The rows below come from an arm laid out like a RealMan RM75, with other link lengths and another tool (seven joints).
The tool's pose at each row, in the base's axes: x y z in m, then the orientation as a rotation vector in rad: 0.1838 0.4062 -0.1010 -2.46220 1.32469 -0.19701; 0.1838 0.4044 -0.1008 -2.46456 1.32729 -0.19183; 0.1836 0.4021 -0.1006 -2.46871 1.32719 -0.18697; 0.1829 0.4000 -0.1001 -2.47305 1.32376 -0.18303; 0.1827 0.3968 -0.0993 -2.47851 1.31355 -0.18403; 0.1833 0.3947 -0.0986 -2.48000 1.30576 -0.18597; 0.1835 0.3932 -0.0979 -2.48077 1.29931 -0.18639; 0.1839 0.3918 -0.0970 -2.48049 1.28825 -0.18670; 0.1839 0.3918 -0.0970 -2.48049 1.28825 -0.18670; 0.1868 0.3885 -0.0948 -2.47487 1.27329 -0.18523; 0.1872 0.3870 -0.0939 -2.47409 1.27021 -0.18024; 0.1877 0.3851 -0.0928 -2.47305 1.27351 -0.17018; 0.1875 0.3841 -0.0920 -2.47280 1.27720 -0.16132
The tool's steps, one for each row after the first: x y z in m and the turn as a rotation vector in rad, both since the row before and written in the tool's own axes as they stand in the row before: 0.0015 0.0008 -0.0006 -0.00438 -0.00173 0.00124; 0.0018 0.0013 -0.0008 -0.00461 -0.00180 -0.00105; 0.0013 0.0014 -0.0011 -0.00314 -0.00219 -0.00316; 0.0025 0.0015 -0.0015 0.00009 -0.00078 -0.00812; 0.0020 0.0004 -0.0010 0.00252 -0.00069 -0.00534; 0.0013 0.0004 -0.0009 0.00212 -0.00147 -0.00411; 0.0013 0.0001 -0.0011 0.00480 -0.00327 -0.00642; 0.0000 0.0000 0.0000 0.00000 0.00000 0.00000; 0.0043 -0.0013 -0.0021 0.01020 -0.00727 -0.00654; 0.0014 0.0002 -0.0011 0.00054 -0.00439 -0.00089; 0.0018 0.0002 -0.0014 -0.00317 -0.00577 0.00362; 0.0006 0.0004 -0.0011 -0.00367 -0.00462 0.00341
